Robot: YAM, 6 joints.
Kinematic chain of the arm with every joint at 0, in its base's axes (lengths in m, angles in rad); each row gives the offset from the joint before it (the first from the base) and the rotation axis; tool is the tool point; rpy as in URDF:
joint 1: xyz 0 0 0.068 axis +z
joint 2: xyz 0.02 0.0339 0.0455 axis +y
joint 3: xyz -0.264 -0.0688 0 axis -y
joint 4: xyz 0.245 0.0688 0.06 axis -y
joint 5: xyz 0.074 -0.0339 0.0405 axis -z
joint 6: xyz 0.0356 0 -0.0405 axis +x
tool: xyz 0 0 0 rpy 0 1.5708 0
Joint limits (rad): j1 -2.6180..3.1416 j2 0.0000..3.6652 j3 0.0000..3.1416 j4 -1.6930..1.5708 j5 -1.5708..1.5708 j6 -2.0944..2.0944
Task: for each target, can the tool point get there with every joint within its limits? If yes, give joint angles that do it. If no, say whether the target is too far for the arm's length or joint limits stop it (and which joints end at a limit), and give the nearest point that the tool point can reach.
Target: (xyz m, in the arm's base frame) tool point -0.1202 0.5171 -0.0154
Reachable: yes | joints 1.7889 2.7568 1.6476 0.7790 -0.1537 1.7375
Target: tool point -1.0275 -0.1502 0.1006
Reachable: no: too far | nearest point -0.6437 -0.0121 0.1055 | short by 0.408 m
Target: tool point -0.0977 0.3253 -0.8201
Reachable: no: too far | nearest point -0.0833 0.2772 -0.3780 | short by 0.445 m
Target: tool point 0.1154 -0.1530 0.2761
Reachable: yes | joints -0.8542 0.8441 0.6633 -0.3018 0.3877 1.2173
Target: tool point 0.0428 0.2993 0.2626
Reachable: yes | joints 1.4441 1.6486 1.3878 -1.2216 0.1306 0.1050
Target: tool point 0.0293 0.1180 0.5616
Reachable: yes | joints -2.1014 0.6089 1.4545 1.1959 1.3150 -0.2820
